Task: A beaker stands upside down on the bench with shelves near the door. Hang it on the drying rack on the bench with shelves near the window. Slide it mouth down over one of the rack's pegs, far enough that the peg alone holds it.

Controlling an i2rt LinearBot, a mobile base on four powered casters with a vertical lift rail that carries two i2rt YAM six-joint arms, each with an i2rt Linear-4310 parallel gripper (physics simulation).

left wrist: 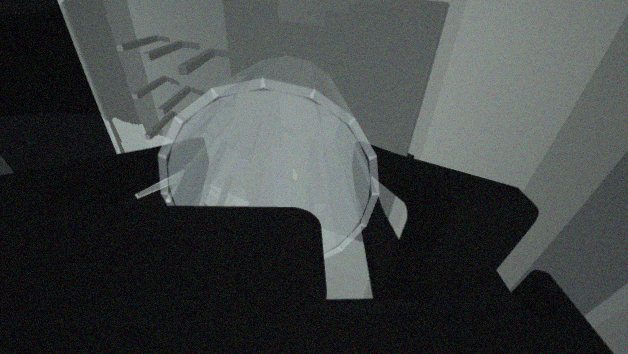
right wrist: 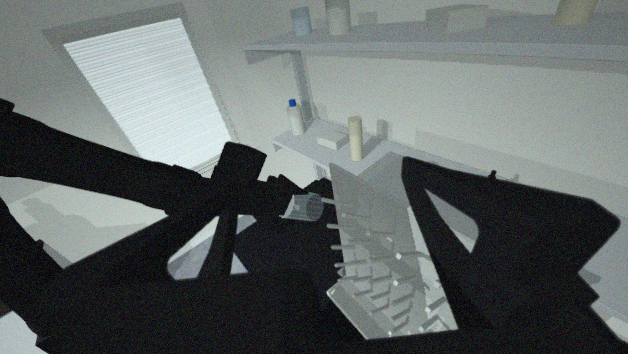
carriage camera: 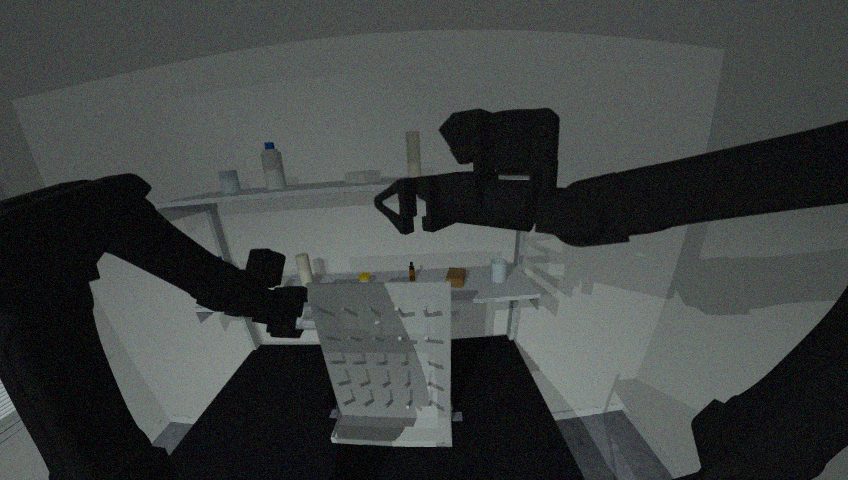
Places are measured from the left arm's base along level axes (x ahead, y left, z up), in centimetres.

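Pixels of known places: left gripper, fingertip midpoint: (left wrist: 281,151) (right wrist: 300,205) (carriage camera: 303,315); right gripper, fingertip midpoint: (right wrist: 316,179) (carriage camera: 398,197).
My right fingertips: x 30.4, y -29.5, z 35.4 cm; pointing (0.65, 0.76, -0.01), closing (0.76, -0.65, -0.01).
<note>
Ahead of a thing's pixels: the offset from my right fingertips to its top centre. "pt": to the spot under its first point. Level surfaces: height alone.
The clear beaker @(dy +28.4, dx +13.9, dz -25.2 cm) (carriage camera: 307,323) (left wrist: 270,150) (right wrist: 305,206) is held on its side, one round end towards the left wrist camera. I cannot tell for certain which end is the mouth. My left gripper (carriage camera: 301,314) (left wrist: 281,151) is shut on it, beside the upper left part of the drying rack (carriage camera: 380,297) (left wrist: 185,25) (right wrist: 370,185). In the right wrist view the beaker's right end is close to a peg tip at the rack's left edge; I cannot tell whether they touch. No peg shows clearly inside it. My right gripper (carriage camera: 417,225) is open and empty, high above the rack.
Behind the rack, a bench @(dz -47.5 cm) (carriage camera: 505,291) carries a cream cylinder @(pt dy +45.2, dx +53.5, dz -34.9 cm) (carriage camera: 304,268) (right wrist: 355,139), a brown bottle @(pt dy +0.8, dx +60.9, dz -42.8 cm) (carriage camera: 411,272), a brown box @(pt dy -18.5, dx +54.9, dz -43.5 cm) (carriage camera: 456,277) and a light blue beaker @(pt dy -36.8, dx +54.5, dz -41.9 cm) (carriage camera: 498,271). An upper shelf (carriage camera: 249,195) (right wrist: 450,48) holds a blue-capped bottle @(pt dy +50.7, dx +55.3, dz +6.2 cm) (carriage camera: 273,168).
</note>
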